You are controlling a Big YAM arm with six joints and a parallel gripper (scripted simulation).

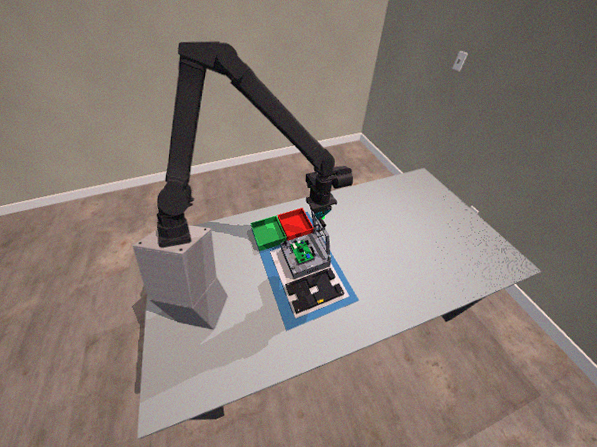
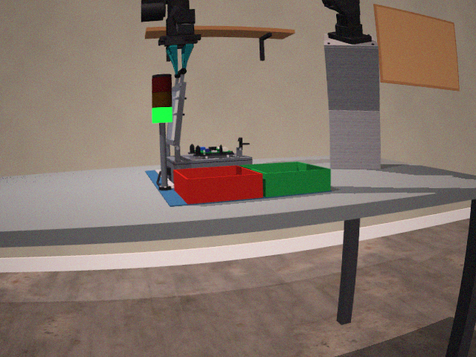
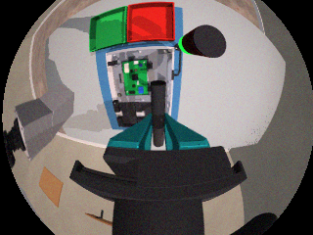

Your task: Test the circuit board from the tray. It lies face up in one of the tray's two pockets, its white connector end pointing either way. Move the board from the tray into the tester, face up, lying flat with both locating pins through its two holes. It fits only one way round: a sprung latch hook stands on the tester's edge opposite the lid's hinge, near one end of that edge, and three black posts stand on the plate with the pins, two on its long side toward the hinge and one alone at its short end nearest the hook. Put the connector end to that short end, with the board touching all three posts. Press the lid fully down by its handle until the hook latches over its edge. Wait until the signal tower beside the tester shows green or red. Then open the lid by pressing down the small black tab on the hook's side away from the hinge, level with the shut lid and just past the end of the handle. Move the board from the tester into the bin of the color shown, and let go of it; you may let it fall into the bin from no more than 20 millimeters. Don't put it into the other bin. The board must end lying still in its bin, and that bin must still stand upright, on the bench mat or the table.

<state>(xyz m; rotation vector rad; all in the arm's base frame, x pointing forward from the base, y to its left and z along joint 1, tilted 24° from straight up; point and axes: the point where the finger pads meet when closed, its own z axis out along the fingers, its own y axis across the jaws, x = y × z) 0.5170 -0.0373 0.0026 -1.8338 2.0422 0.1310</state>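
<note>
Right now the green circuit board is 8 cm behind my hand, 1 cm to the left of it and 20 cm below it. The rest, counted from my hand: tester lid 1 cm ahead, 9 cm below; tester plate 7 cm behind, 1 cm to the left, 21 cm below; latch hook 13 cm behind, 7 cm to the left, 19 cm below.
</note>
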